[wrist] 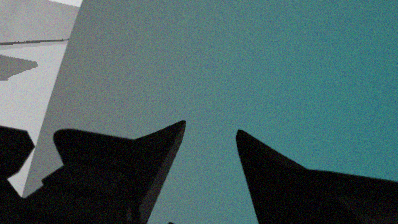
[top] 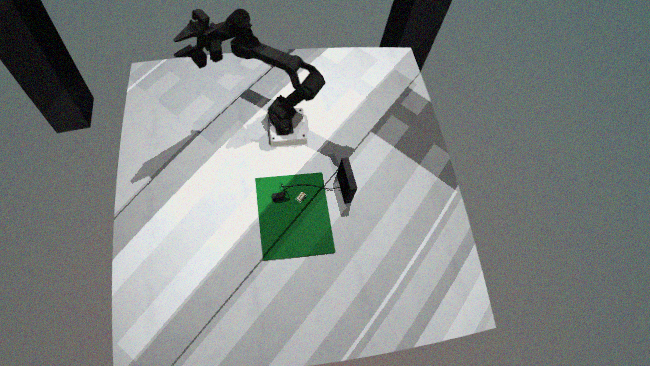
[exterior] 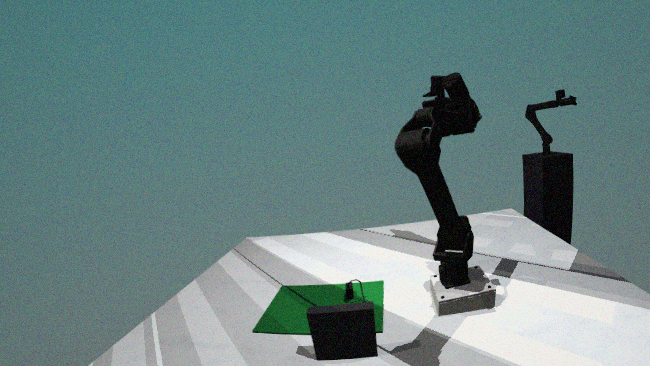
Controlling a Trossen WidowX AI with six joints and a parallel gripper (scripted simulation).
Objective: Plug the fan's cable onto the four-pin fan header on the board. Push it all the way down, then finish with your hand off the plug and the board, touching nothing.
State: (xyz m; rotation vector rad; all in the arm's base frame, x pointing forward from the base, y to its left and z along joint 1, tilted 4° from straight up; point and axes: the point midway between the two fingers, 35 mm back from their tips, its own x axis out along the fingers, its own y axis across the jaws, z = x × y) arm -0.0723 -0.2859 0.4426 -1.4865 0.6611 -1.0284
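My gripper tip is 30 cm short of the black plug, 26 cm to the right of it and 47 cm above it. Round my gripper tip: whitish fan header 30 cm ahead, 35 cm to the left, 49 cm below; green board 36 cm ahead, 31 cm to the left, 50 cm below; black fan 29 cm ahead, 50 cm to the left, 43 cm below.
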